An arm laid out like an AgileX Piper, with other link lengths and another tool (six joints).
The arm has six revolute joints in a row. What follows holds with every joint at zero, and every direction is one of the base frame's. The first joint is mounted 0.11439 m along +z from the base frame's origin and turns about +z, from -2.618 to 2.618 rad. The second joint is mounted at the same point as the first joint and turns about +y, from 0 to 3.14 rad. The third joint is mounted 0.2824 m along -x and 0.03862 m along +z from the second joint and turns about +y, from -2.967 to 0 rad. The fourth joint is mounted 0.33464 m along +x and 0.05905 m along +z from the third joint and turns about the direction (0.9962, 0, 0.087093), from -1.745 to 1.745 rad. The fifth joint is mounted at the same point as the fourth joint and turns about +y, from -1.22 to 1.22 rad. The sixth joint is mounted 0.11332 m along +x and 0.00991 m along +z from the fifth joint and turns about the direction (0.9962, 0, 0.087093), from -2.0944 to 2.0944 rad. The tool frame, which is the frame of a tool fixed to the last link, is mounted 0.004 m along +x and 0.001 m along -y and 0.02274 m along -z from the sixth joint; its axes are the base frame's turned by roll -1.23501, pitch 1.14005 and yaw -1.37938 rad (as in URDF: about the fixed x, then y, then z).
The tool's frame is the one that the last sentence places.
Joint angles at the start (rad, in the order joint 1, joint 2, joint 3, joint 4, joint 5, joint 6):
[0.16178 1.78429 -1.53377 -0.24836 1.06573 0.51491]
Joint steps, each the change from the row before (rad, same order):
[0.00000 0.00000 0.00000 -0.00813 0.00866 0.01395]
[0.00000 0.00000 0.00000 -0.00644 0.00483 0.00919]
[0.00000 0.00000 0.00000 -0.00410 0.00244 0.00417]
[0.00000 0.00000 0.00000 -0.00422 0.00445 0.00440]
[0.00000 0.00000 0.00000 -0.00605 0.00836 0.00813]
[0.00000 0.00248 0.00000 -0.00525 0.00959 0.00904]
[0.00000 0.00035 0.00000 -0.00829 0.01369 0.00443]
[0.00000 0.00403 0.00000 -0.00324 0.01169 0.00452]
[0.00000 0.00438 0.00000 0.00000 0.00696 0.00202]
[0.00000 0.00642 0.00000 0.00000 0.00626 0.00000]
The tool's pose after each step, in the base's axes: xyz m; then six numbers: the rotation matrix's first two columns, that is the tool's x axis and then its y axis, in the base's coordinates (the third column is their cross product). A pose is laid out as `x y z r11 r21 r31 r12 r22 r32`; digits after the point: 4 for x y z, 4 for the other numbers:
0.4521 0.0557 0.2413 -0.9265 -0.1688 -0.3364 -0.0523 0.9429 -0.3290
0.4517 0.0550 0.2413 -0.9286 -0.1621 -0.3339 -0.0448 0.9420 -0.3325
0.4516 0.0546 0.2413 -0.9295 -0.1596 -0.3326 -0.0416 0.9412 -0.3353
0.4512 0.0541 0.2413 -0.9311 -0.1565 -0.3295 -0.0383 0.9402 -0.3384
0.4504 0.0534 0.2413 -0.9342 -0.1499 -0.3238 -0.0319 0.9389 -0.3426
0.4498 0.0528 0.2401 -0.9385 -0.1419 -0.3148 -0.0255 0.9377 -0.3464
0.4485 0.0516 0.2400 -0.9428 -0.1386 -0.3031 -0.0233 0.9346 -0.3550
0.4478 0.0511 0.2381 -0.9477 -0.1334 -0.2898 -0.0216 0.9331 -0.3591
0.4475 0.0511 0.2360 -0.9512 -0.1302 -0.2797 -0.0217 0.9326 -0.3602
0.4476 0.0510 0.2331 -0.9548 -0.1291 -0.2678 -0.0245 0.9318 -0.3621

